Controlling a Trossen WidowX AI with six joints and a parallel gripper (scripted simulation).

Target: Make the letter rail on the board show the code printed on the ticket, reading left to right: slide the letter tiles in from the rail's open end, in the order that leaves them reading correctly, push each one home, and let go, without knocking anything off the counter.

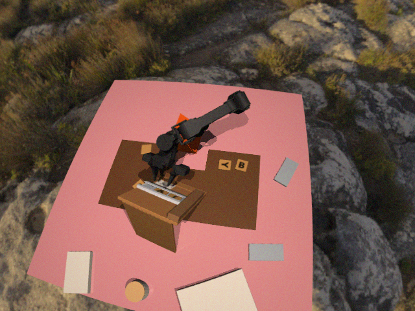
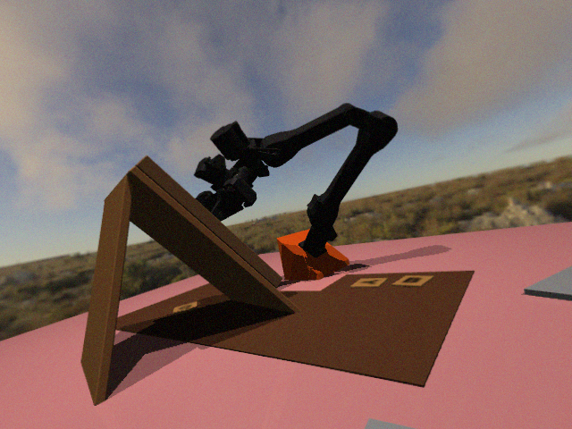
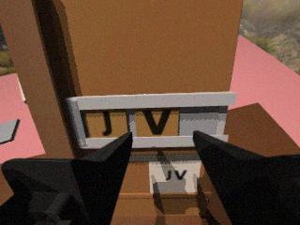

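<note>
My gripper tip is now 3 cm past the white ticket, 2 cm to the left of it and 10 cm above it. Also, from my gripper tip: brown mat 13 cm behind, 3 cm to the left, 18 cm below; then white block 42 cm ahead, 35 cm to the right, 17 cm below.
</note>
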